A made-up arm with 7 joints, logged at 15 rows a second.
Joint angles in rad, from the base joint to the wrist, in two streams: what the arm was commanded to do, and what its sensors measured. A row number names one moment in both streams.
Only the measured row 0 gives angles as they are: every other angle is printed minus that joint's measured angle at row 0.
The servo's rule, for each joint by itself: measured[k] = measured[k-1] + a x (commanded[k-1-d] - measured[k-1]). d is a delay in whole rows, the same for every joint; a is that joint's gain. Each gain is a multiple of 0.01, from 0.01 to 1. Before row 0 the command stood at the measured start. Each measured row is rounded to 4 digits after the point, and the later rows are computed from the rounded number. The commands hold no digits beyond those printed.
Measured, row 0:
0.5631 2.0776 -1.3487 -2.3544 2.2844 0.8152 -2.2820
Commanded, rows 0 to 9:
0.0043 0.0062 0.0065 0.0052 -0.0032 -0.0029 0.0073
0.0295 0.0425 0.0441 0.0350 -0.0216 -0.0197 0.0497
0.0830 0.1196 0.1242 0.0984 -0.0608 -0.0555 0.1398
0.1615 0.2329 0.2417 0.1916 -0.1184 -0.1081 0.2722
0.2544 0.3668 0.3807 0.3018 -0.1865 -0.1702 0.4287
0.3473 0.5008 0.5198 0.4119 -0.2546 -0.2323 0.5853
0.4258 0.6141 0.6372 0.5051 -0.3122 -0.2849 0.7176
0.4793 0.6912 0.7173 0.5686 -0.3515 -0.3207 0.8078
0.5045 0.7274 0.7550 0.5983 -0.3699 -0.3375 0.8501
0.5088 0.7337 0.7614 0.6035 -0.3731 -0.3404 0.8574
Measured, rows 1 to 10:
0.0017 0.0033 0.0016 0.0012 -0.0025 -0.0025 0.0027
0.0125 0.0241 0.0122 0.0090 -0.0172 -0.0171 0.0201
0.0400 0.0747 0.0402 0.0296 -0.0508 -0.0497 0.0644
0.0874 0.1585 0.0906 0.0669 -0.1029 -0.0993 0.1413
0.1525 0.2689 0.1631 0.1209 -0.1673 -0.1596 0.2476
0.2285 0.3918 0.2523 0.1878 -0.2345 -0.2214 0.3725
0.3054 0.5096 0.3485 0.2608 -0.2943 -0.2754 0.5002
0.3732 0.6058 0.4407 0.3316 -0.3383 -0.3139 0.6140
0.4244 0.6702 0.5193 0.3929 -0.3626 -0.3340 0.7014
0.4573 0.7039 0.5798 0.4413 -0.3707 -0.3394 0.7591
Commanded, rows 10 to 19:
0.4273 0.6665 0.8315 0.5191 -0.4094 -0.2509 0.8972
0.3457 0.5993 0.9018 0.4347 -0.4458 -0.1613 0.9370
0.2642 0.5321 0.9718 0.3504 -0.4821 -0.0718 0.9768
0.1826 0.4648 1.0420 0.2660 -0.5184 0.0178 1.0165
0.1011 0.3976 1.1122 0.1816 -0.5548 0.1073 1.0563
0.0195 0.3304 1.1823 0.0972 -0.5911 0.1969 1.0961
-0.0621 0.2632 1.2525 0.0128 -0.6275 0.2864 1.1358
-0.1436 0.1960 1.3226 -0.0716 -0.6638 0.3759 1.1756
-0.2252 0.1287 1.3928 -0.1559 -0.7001 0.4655 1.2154
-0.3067 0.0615 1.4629 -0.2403 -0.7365 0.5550 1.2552
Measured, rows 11 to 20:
0.4456 0.6841 0.6427 0.4592 -0.4005 -0.2642 0.8102
0.4066 0.6392 0.7075 0.4536 -0.4354 -0.1767 0.8571
0.3511 0.5824 0.7736 0.4299 -0.4714 -0.0875 0.9014
0.2854 0.5201 0.8407 0.3922 -0.5076 0.0020 0.9440
0.2135 0.4552 0.9086 0.3438 -0.5439 0.0915 0.9856
0.1378 0.3891 0.9770 0.2871 -0.5802 0.1811 1.0265
0.0598 0.3224 1.0459 0.2240 -0.6166 0.2706 1.0669
-0.0195 0.2554 1.1151 0.1560 -0.6529 0.3601 1.1071
-0.0997 0.1882 1.1845 0.0843 -0.6892 0.4497 1.1472
-0.1804 0.1210 1.2541 0.0096 -0.7256 0.5392 1.1872

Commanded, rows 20 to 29:
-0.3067 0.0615 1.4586 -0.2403 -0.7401 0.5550 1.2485
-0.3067 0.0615 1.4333 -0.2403 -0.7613 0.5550 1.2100
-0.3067 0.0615 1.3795 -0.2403 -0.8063 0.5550 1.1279
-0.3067 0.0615 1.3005 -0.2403 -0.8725 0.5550 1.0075
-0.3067 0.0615 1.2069 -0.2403 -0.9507 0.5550 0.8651
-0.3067 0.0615 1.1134 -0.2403 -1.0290 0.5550 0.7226
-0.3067 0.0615 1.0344 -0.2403 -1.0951 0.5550 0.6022
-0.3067 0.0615 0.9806 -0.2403 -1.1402 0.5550 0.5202
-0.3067 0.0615 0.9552 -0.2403 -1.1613 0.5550 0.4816
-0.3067 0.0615 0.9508 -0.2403 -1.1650 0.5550 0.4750
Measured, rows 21 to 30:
-0.2297 0.0895 1.3052 -0.0479 -0.7368 0.5526 1.2099
-0.2597 0.0747 1.3372 -0.0922 -0.7557 0.5546 1.2099
-0.2780 0.0677 1.3478 -0.1263 -0.7947 0.5549 1.1796
-0.2892 0.0644 1.3360 -0.1525 -0.8546 0.5550 1.1159
-0.2960 0.0629 1.3037 -0.1727 -0.9286 0.5550 1.0231
-0.3002 0.0622 1.2561 -0.1882 -1.0059 0.5550 0.9119
-0.3027 0.0618 1.2007 -0.2002 -1.0746 0.5550 0.7973
-0.3043 0.0616 1.1457 -0.2094 -1.1251 0.5550 0.6948
-0.3052 0.0615 1.0981 -0.2165 -1.1530 0.5550 0.6159
-0.3058 0.0615 1.0613 -0.2220 -1.1622 0.5550 0.5638

